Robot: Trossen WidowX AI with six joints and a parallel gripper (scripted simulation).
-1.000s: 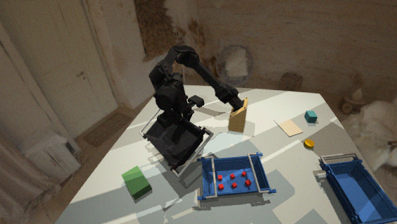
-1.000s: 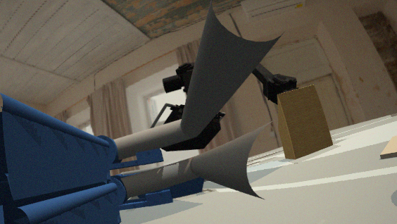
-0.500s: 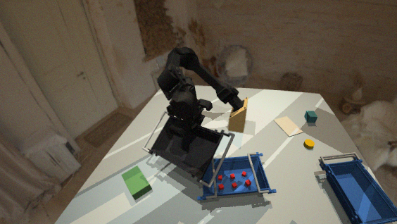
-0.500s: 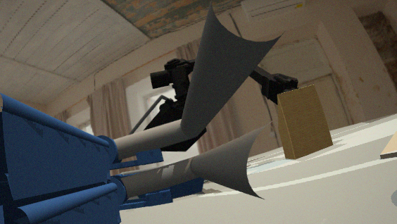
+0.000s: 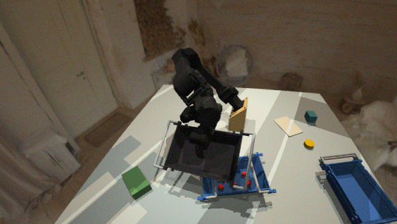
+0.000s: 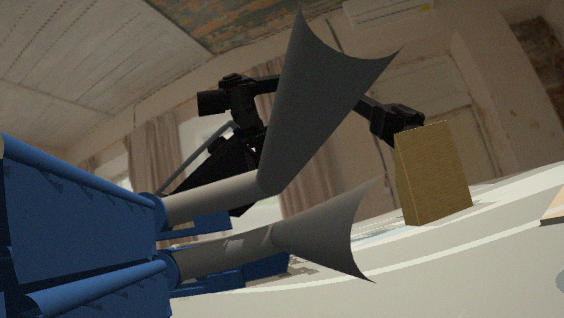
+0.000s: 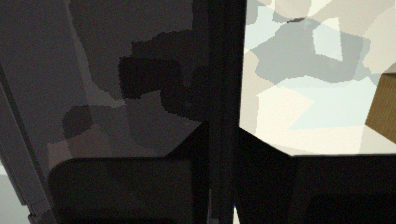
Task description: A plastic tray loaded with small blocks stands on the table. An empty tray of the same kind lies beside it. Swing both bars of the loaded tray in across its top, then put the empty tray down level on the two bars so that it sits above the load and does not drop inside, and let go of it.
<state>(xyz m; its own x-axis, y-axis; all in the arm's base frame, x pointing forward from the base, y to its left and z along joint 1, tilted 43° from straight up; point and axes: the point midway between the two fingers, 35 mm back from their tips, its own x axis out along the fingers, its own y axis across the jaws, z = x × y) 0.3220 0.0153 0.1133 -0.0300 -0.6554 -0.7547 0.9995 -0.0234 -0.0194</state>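
Right now my gripper tip is 70 mm short of the black tray. From my gripper tip the other things lie so: green block 190 mm ahead, 260 mm to the right, 160 mm below; yellow disc 240 mm behind, 450 mm to the left, 170 mm below; flat tan card 370 mm behind, 350 mm to the left, 170 mm below.
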